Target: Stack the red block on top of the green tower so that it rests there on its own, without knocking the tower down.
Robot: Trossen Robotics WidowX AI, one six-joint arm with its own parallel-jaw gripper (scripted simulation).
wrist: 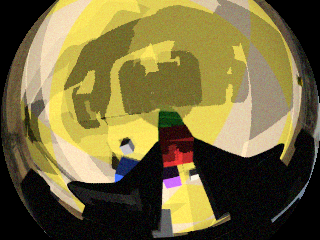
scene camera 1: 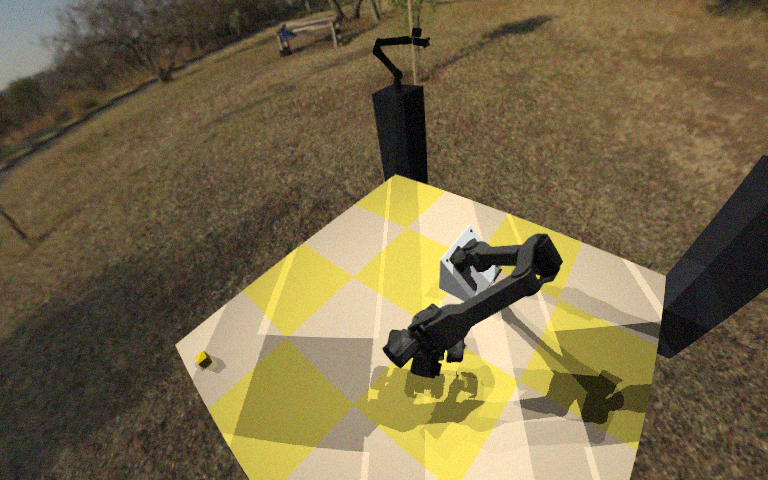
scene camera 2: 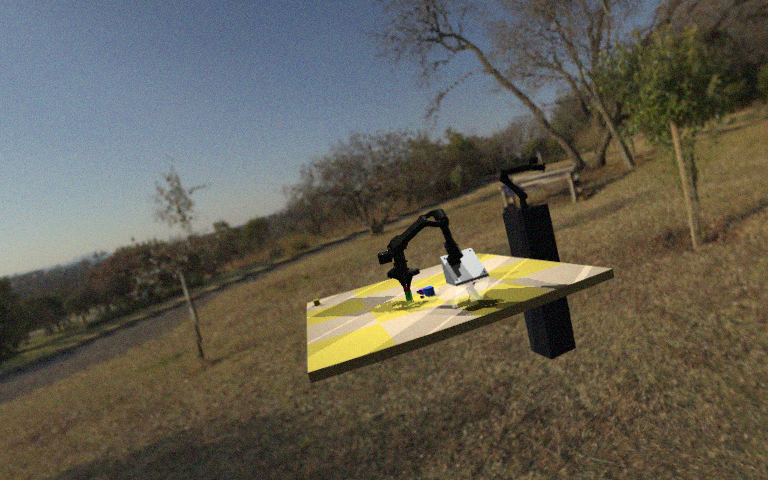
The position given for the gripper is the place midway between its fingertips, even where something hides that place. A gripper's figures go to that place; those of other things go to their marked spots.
The gripper (wrist: 174, 143): 10 cm from the lens. A red block (wrist: 176, 143): 8 cm from the lens.
